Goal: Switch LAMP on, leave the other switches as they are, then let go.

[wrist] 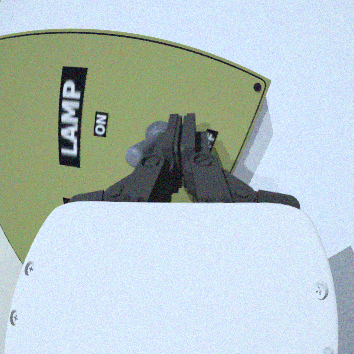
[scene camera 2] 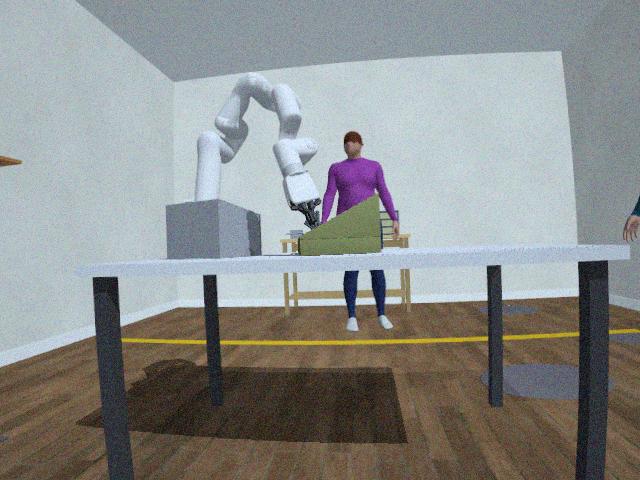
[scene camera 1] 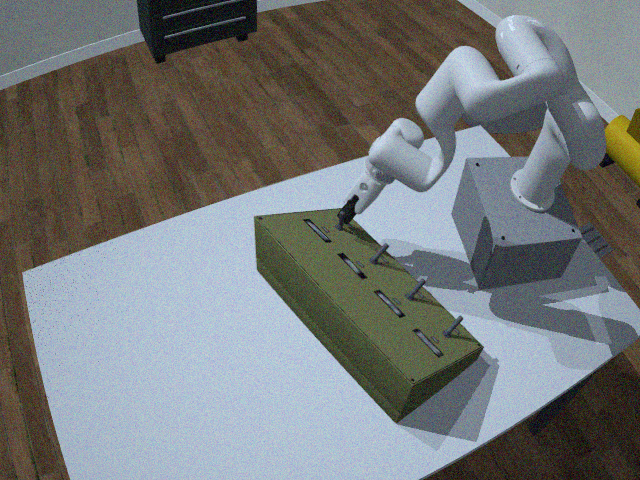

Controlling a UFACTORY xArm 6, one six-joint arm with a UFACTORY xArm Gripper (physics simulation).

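Seen in the pictures: gripper, fingertip midpoint: [wrist: 184,132] [scene camera 2: 313,223] [scene camera 1: 343,219]; arm's base at its link origin: [scene camera 2: 205,209] [scene camera 1: 532,190].
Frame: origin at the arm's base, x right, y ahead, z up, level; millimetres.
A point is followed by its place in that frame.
A green sloped switch box [scene camera 1: 330,304] @[z -15, x 9, y 603 mm] [scene camera 2: 351,232] @[z -120, x 277, y 530 mm] [wrist: 45,55] @[z -48, x 256, y 524 mm] stands on the table. The LAMP label [wrist: 73,117] @[z -61, x 211, y 495 mm] and its ON label [wrist: 101,124] @[z -72, x 210, y 474 mm] show in the wrist view. The grey LAMP lever [scene camera 1: 339,226] @[z -81, x 210, y 433 mm] [wrist: 142,146] @[z -50, x 219, y 427 mm] leans towards the ON side, away from the partly covered OFF label [wrist: 212,137] @[z -111, x 223, y 397 mm]. My gripper [scene camera 1: 343,221] @[z -85, x 225, y 415 mm] [scene camera 2: 313,225] @[z -85, x 225, y 415 mm] [wrist: 184,132] @[z -85, x 225, y 415 mm] is shut with nothing between its fingers. The fingers are low at the panel, right beside the lever on its OFF side; contact is partly hidden.
Three other levers [scene camera 1: 379,253] @[z -71, x 92, y 413 mm] [scene camera 1: 416,288] @[z -70, x -27, y 404 mm] [scene camera 1: 453,326] @[z -71, x -147, y 397 mm] stand in a row along the box and tilt towards the robot's side. The grey robot base block [scene camera 1: 532,258] @[z -82, x -117, y 92 mm] [scene camera 2: 193,229] @[z -82, x 114, y -13 mm] stands behind on the white table [scene camera 1: 155,335] @[z -187, x 230, y 916 mm] [scene camera 2: 465,255] @[z -194, x 540, y 777 mm]. A person [scene camera 2: 356,180] stands beyond the table.
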